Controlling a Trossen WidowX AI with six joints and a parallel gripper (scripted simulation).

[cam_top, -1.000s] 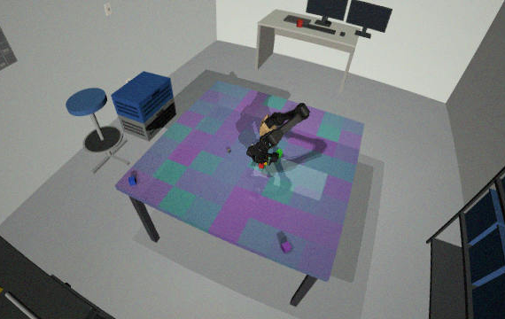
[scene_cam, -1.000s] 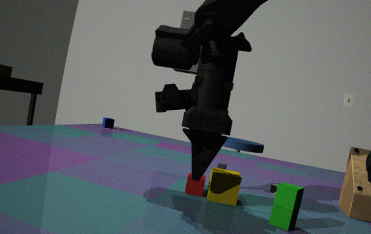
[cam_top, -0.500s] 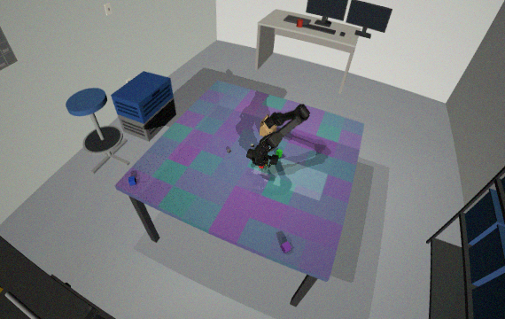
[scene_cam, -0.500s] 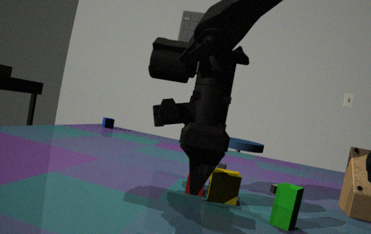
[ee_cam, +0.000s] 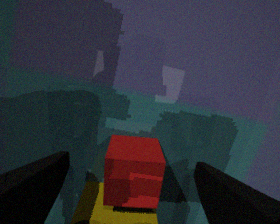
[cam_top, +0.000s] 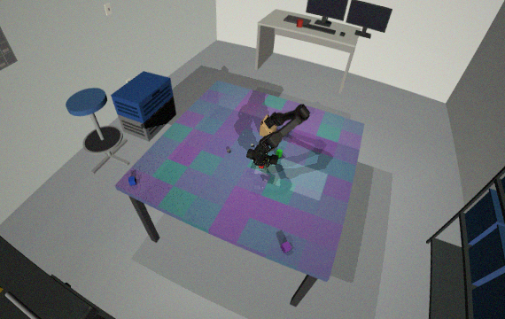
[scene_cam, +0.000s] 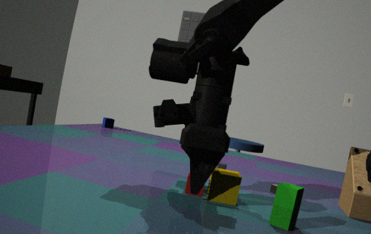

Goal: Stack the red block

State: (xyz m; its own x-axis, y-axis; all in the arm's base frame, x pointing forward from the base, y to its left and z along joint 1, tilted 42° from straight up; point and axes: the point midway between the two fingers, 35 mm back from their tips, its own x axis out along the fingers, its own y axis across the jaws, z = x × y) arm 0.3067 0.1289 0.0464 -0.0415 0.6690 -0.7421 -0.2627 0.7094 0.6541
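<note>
Now: gripper tip 4 cm past the yellow block and 1 cm below it. Also, from my gripper tip: purple cube 41 cm ahead, 38 cm to the left, 1 cm above; then small grey piece 24 cm to the right, 1 cm ahead; then red block right at my gripper tip.
</note>
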